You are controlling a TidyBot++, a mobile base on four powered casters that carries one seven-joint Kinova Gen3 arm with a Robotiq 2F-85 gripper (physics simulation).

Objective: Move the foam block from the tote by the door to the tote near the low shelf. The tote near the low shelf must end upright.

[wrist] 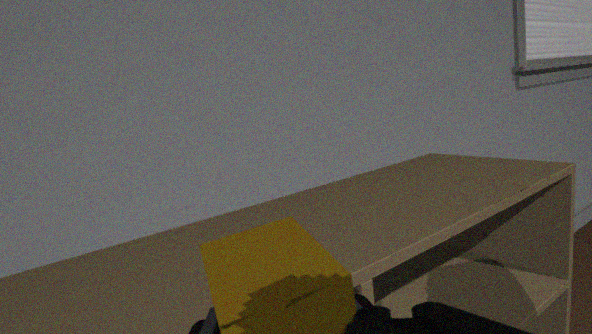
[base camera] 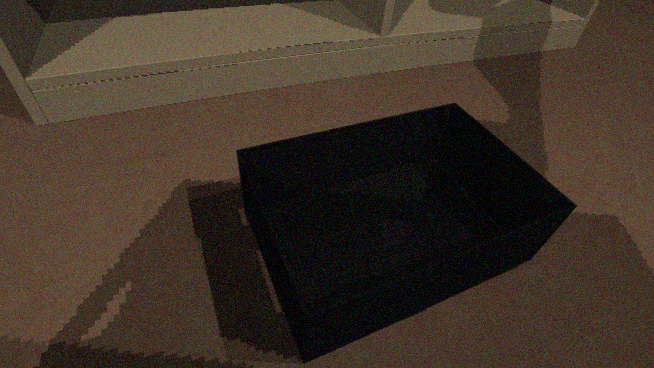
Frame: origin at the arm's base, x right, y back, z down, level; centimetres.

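Seen in the pictures: gripper, between the fingertips: (wrist: pixel 281 317).
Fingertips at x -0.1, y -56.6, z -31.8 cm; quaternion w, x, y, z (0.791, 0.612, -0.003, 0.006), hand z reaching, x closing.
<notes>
Offsets run from my fingertips to a thing's middle. "pt": to the spot under its first point. Level surfaces: height alone.
The yellow foam block @[pt dz -3.8, dx -0.1, dy +2.3 cm] (wrist: pixel 270 265) is at the bottom middle of the wrist view, partly in shadow. My gripper (wrist: pixel 281 317) is shut on it, with dark finger parts showing on both sides of the block; the block's lower part is cut off by the view's edge. A black open-topped tote @[dz +66.5, dx +9.3, dy +18.6 cm] (base camera: pixel 400 215) stands upright on the floor in the base camera view, in front of the low shelf (base camera: pixel 150 77) (wrist: pixel 400 200). The tote's inside is very dark, and its contents cannot be made out. The tote does not show in the wrist view.
The shelf's bottom board runs across the top of the base camera view, behind the tote. In the wrist view its top board stretches behind the block, against a grey wall (wrist: pixel 200 100). A window @[pt dz -25.1, dx +130.7, dy -121.9 cm] (wrist: pixel 557 30) is at the upper right. Shadows fall on the floor @[dz +71.5 cm] (base camera: pixel 125 155).
</notes>
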